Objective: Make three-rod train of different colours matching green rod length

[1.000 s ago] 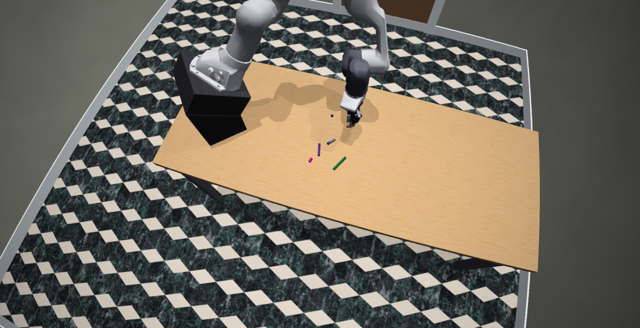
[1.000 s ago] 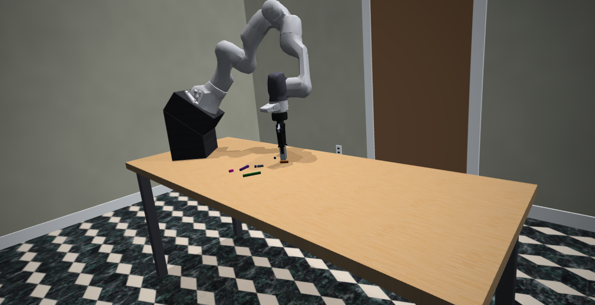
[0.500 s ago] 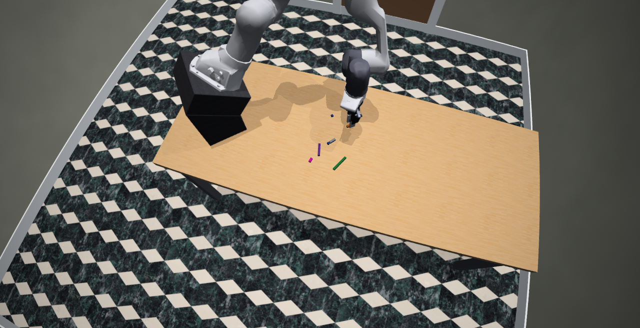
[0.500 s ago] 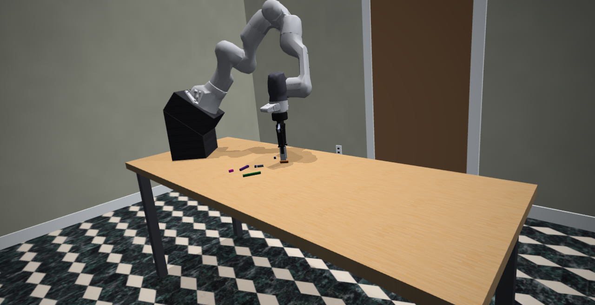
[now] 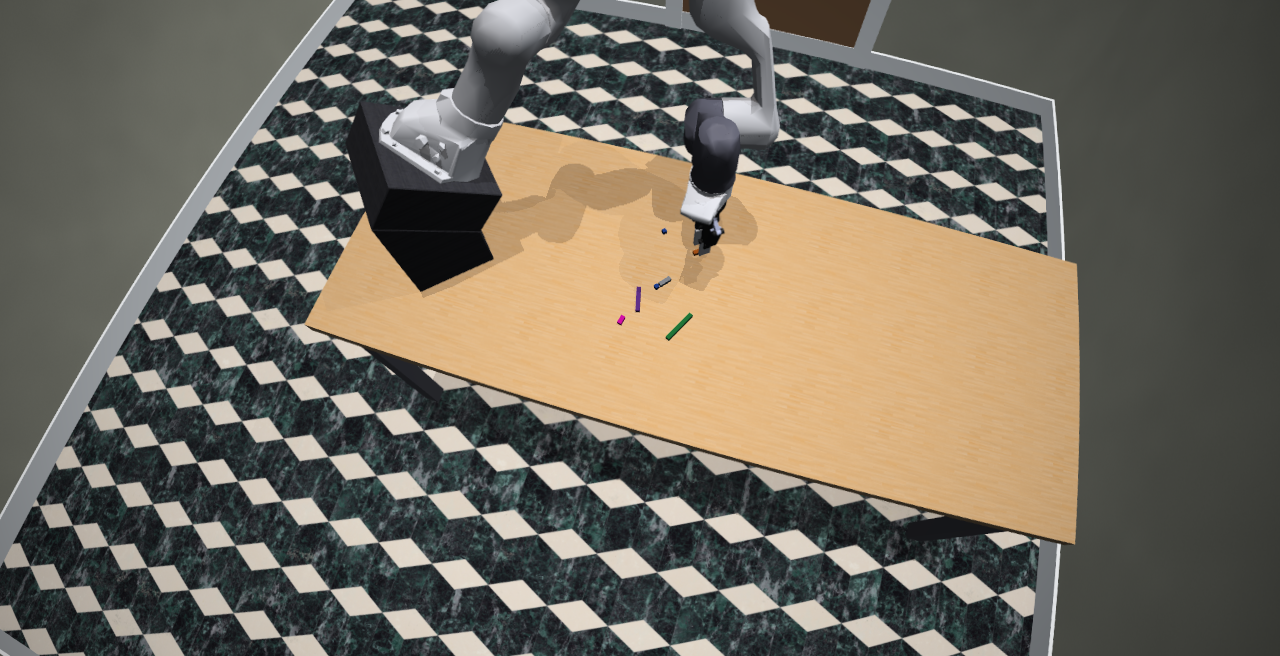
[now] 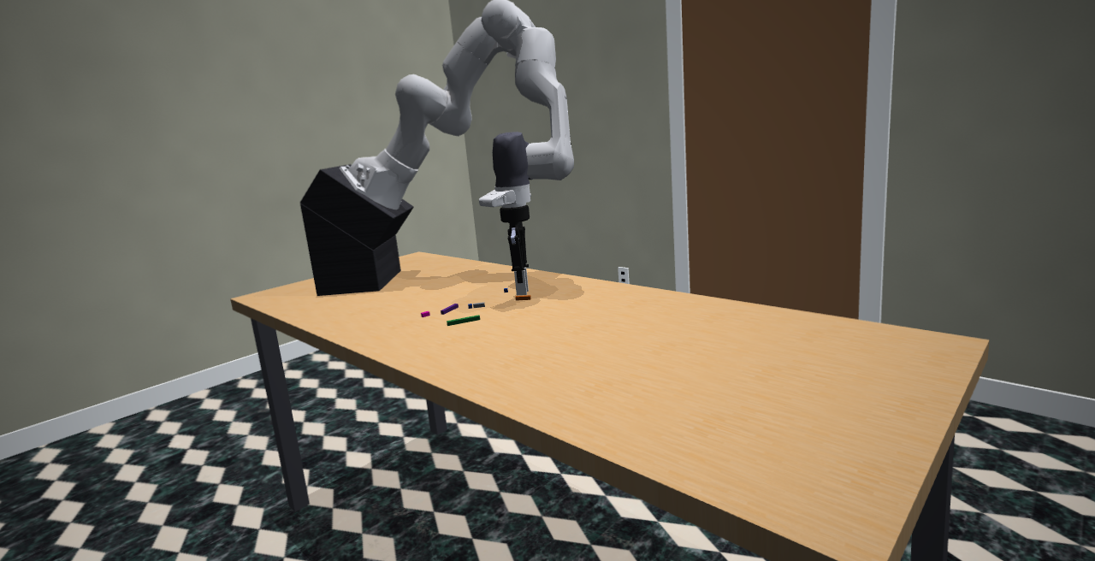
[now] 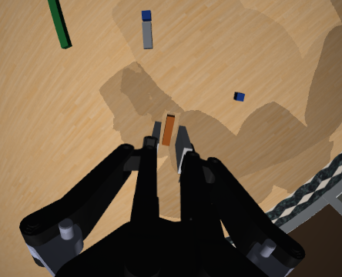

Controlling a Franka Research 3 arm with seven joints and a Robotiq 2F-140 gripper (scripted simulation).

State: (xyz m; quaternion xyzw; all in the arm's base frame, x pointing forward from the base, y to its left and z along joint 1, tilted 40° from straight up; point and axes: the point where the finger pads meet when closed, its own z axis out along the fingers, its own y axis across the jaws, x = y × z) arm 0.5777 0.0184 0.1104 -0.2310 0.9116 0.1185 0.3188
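Right now my hand is 50 mm above the orange rod. The rest, counted from my hand: purple rod 160 mm to the right, 110 mm behind, 50 mm below; grey rod 100 mm to the right, 60 mm behind, 50 mm below; green rod 200 mm to the right, 50 mm below.
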